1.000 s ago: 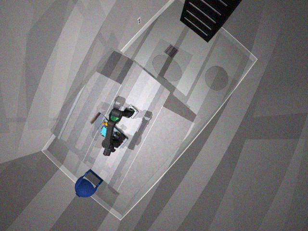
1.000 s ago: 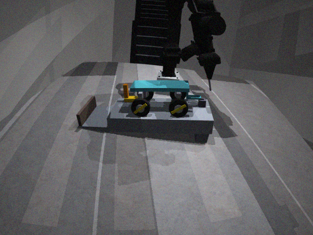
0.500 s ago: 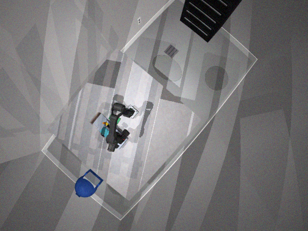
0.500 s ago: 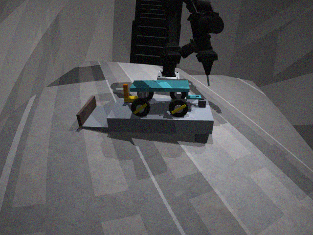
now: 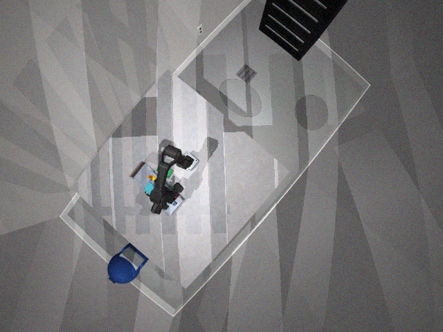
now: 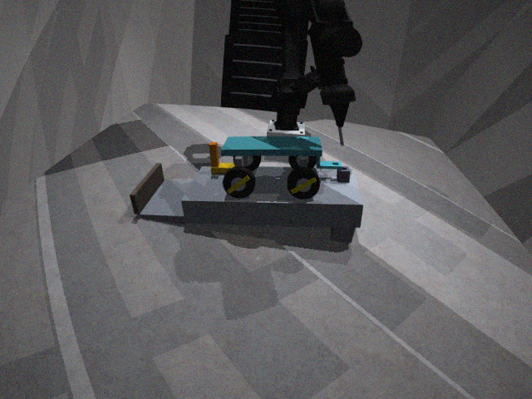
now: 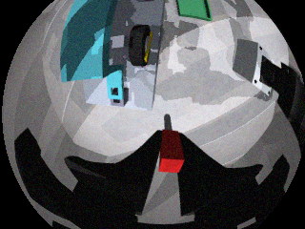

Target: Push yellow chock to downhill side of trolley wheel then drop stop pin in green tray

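Now: the green tray 60 mm behind my gripper tip, 220 mm to the right of it and 190 mm below it. The rest, counted from my gripper tip: grey ramp: 80 mm ahead, 130 mm to the right, 130 mm below; then red-headed stop pin: right at my gripper tip; then trolley: 80 mm ahead, 140 mm to the right, 60 mm below.
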